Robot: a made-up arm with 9 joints. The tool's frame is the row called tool.
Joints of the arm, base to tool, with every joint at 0 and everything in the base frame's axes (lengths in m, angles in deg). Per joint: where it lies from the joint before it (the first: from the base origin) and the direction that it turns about. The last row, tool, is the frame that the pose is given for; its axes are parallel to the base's.
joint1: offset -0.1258 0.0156 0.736 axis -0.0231 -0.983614 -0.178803
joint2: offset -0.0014 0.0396 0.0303 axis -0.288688 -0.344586 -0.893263
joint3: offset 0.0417 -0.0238 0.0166 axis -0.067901 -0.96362 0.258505
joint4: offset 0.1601 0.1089 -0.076 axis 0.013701 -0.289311 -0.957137
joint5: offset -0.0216 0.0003 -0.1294 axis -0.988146 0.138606 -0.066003
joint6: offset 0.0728 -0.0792 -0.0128 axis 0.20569 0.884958 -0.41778
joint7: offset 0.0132 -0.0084 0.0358 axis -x
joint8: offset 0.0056 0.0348 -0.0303 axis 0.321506 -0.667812 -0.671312
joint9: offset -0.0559 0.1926 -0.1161 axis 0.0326 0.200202 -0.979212
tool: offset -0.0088 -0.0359 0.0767
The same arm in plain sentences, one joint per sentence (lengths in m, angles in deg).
The arm has nine revolute joints in a row. What follows holds with every joint at zero, and every direction is one of the base frame's. Joint 1 sits 0.1258 m along -x and 0.0156 m along +y and 0.736 m along +z from the base frame's origin and turns about the direction (-0.0231, -0.983614, -0.178803). Joint 2 sits 0.0014 m along -x and 0.0396 m along +y and 0.0303 m along +z from joint 1 and turns about the direction (-0.288688, -0.344586, -0.893263). Joint 3 sits 0.0417 m along +x and 0.0238 m along -y and 0.0166 m along +z from joint 2 and turns about the direction (-0.067901, -0.96362, 0.258505). Joint 4 sits 0.1601 m along +x and 0.1089 m along +y and 0.076 m along -z from joint 3 and turns about the direction (0.013701, -0.289311, -0.957137). Joint 5 sits 0.0216 m along -x and 0.0003 m along +y and 0.1294 m along -z from joint 4 and turns about the direction (-0.988146, 0.138606, -0.066003). Joint 6 sits 0.0728 m along +x and 0.0792 m along -y and 0.0128 m along -z from joint 5 and turns about the direction (0.20569, 0.884958, -0.41778). Joint 7 sits 0.0132 m along +x and 0.0084 m along -y and 0.0358 m along +z from joint 6 and turns about -x. Joint 8 sits 0.0056 m along +x and 0.0348 m along +y and 0.0303 m along -z from joint 7 and turns about the direction (0.321506, -0.667812, -0.671312). Joint 9 sits 0.0559 m along -x and 0.1926 m along +y and 0.1161 m along -z from joint 8 and turns about the direction (0.0326, 0.200202, -0.979212). The tool frame, which is the frame that the pose is given for, sits 0.0088 m along -x and 0.0359 m along -y and 0.0767 m along +z from joint 9; its axes are parallel to the base frame's.
